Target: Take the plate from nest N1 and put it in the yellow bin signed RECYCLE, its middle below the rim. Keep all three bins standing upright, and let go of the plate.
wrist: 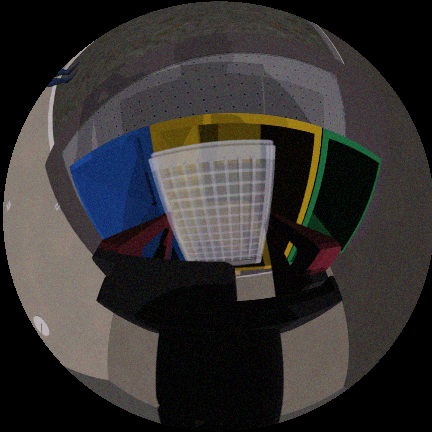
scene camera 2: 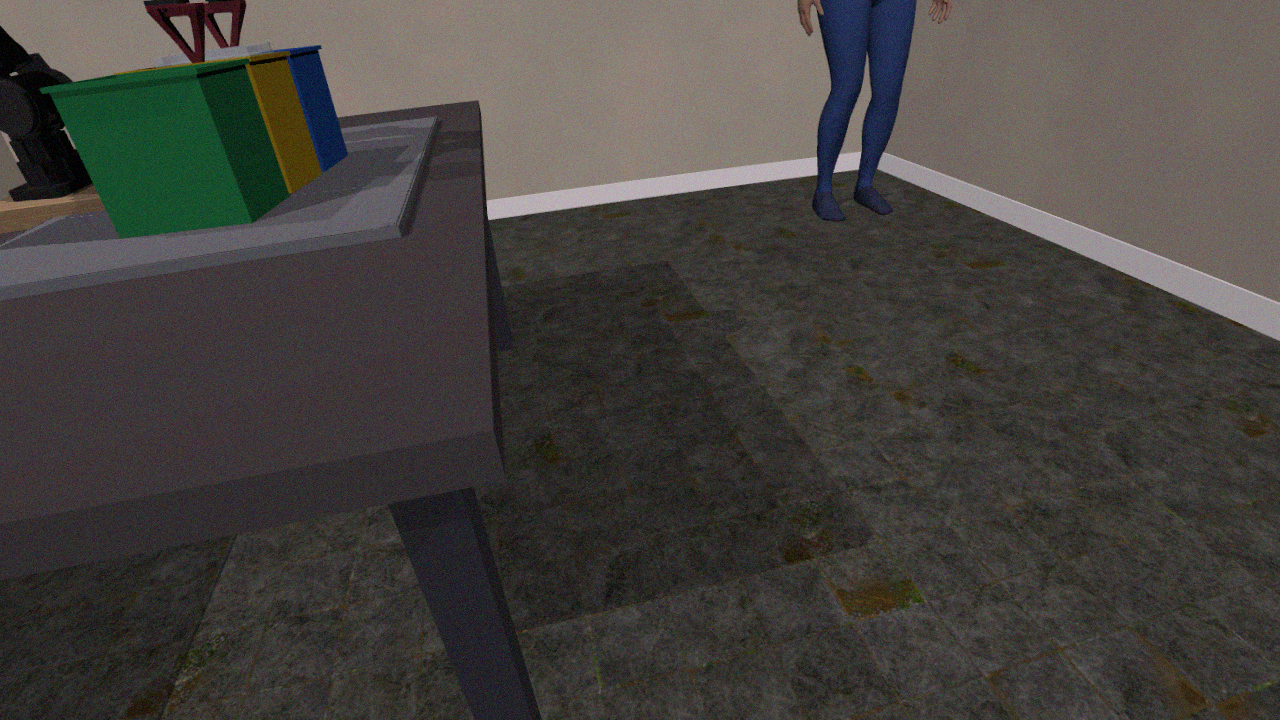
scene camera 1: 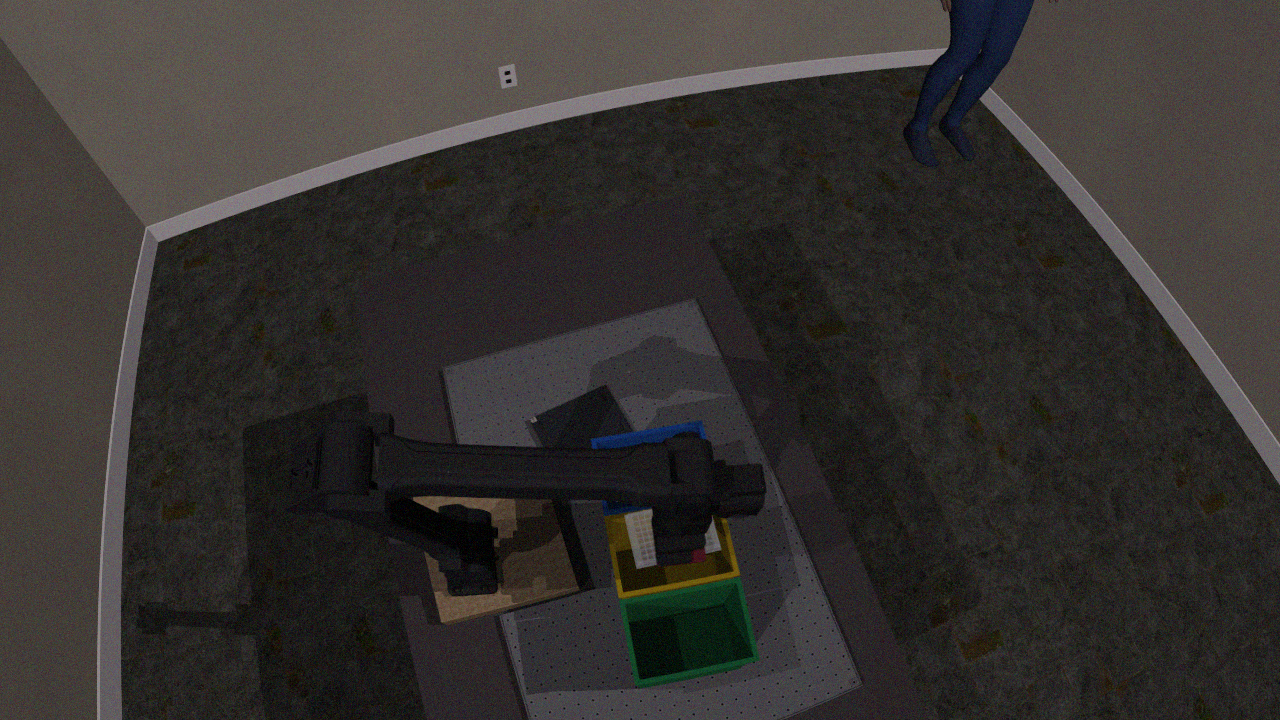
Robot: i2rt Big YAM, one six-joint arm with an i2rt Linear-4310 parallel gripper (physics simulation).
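Pixels of known places: gripper, fingertip midpoint: (wrist: 218,216) (scene camera 2: 216,60) (scene camera 1: 670,533); arm's base, origin of the base link: (scene camera 2: 64,186) (scene camera 1: 471,561).
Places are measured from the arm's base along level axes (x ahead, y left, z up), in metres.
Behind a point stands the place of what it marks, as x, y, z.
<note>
The clear, whitish gridded plate (scene camera 1: 641,539) {0.293, -0.040, 0.163} (scene camera 2: 255,48) {0.403, -0.044, 0.163} (wrist: 215,205) {0.359, -0.033, 0.167} is between the dark red fingers of my gripper (scene camera 2: 213,51) {0.338, -0.035, 0.153} (wrist: 218,216) {0.338, -0.035, 0.153}, which is shut on it. The plate is over the yellow bin (scene camera 1: 680,584) {0.339, -0.116, 0.156} (scene camera 2: 288,120) {0.420, -0.051, 0.066} (wrist: 315,165) {0.393, -0.115, 0.155}, about level with its rim or slightly above. In the wrist view its left edge overlaps the border with the blue bin (scene camera 1: 648,436) {0.329, 0.134, 0.144} (scene camera 2: 317,107) {0.416, 0.068, 0.066} (wrist: 115,185) {0.346, 0.135, 0.080}. The green bin (scene camera 1: 689,676) {0.339, -0.246, 0.039} (scene camera 2: 152,152) {0.344, -0.247, 0.071} (wrist: 323,157) {0.401, -0.124, 0.154} adjoins the yellow one. All three bins stand upright. The RECYCLE sign and nest N1 cannot be made out.
The bins stand in a row on a grey perforated board (scene camera 1: 528,385) {0.125, 0.355, -0.026} (scene camera 2: 375,214) {0.590, -0.262, -0.026} (wrist: 200,95) {0.475, -0.002, -0.026} on the table. A dark flat panel (scene camera 1: 581,416) {0.223, 0.267, -0.014} lies beyond the blue bin. The arm's base is on a wooden board (scene camera 1: 537,573) {0.114, -0.031, -0.005}. A person's legs (scene camera 1: 971,71) (scene camera 2: 863,98) show near the far wall.
</note>
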